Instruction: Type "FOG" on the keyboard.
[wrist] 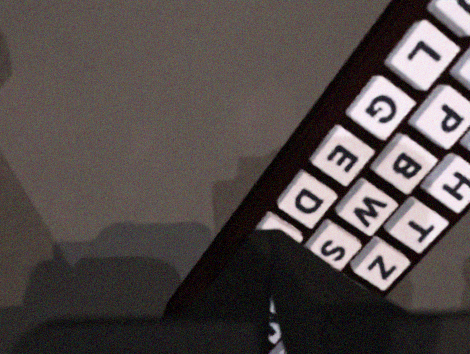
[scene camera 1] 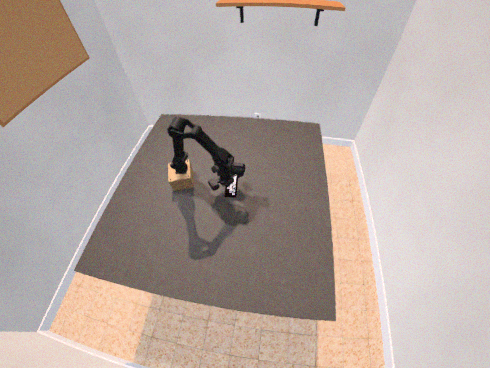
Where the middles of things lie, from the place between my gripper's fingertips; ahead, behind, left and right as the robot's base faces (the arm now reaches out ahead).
The keyboard (wrist: 367, 60) is 2 cm ahead of my hand, 4 cm to the left of it and 1 cm below it.
